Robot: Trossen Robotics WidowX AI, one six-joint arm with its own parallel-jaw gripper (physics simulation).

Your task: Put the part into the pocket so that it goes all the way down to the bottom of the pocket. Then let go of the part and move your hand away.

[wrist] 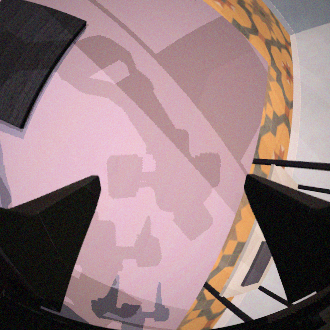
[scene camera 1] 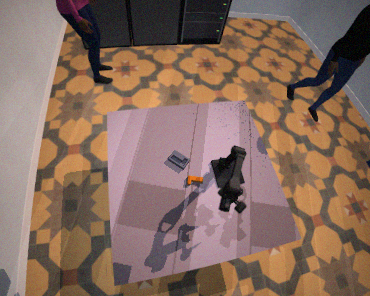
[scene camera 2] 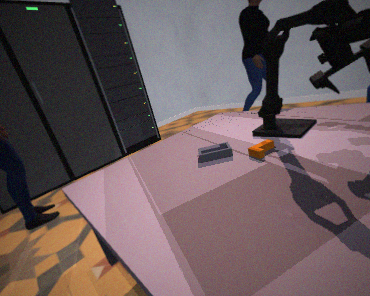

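Pixels of known places: gripper, fingertip midpoint: (wrist: 173, 182) (scene camera 1: 234, 204) (scene camera 2: 355, 84); arm's base, link origin: (scene camera 1: 221, 165) (scene camera 2: 269, 127).
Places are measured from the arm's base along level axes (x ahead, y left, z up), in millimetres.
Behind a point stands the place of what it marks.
Note:
The part is an orange L-shaped piece (scene camera 1: 196, 179) @(x 232, y 36, z 6 mm) (scene camera 2: 261, 149) @(x 286, y 43, z 7 mm) lying on the table between the grey block and the arm's base. The pocket is a recess in the top of a small grey block (scene camera 1: 175, 162) @(x 329, y -140, z 10 mm) (scene camera 2: 216, 155) @(x 328, y -131, z -5 mm), which stands a short way from the part, apart from it. My gripper (scene camera 1: 233, 206) @(x 120, y 310, z 168 mm) (wrist: 173, 182) @(x 120, y 310, z 168 mm) is open and empty, raised above the table on the far side of the arm's base from the block. Neither the part nor the block shows in the wrist view. The inside of the pocket is too small to make out well.
The arm's dark base plate (scene camera 1: 219, 173) @(x 44, y 50, z -3 mm) (scene camera 2: 285, 128) @(x 17, y 74, z -5 mm) (wrist: 37, 60) @(x -13, y 136, z -9 mm) is near the orange part. The pink table top (scene camera 1: 125, 130) @(x 610, y -556, z -24 mm) (scene camera 2: 120, 220) @(x 755, y -244, z -24 mm) carries shadows of the arm. Two people and dark cabinets (scene camera 1: 155, 22) (scene camera 2: 40, 90) stand beyond the table.

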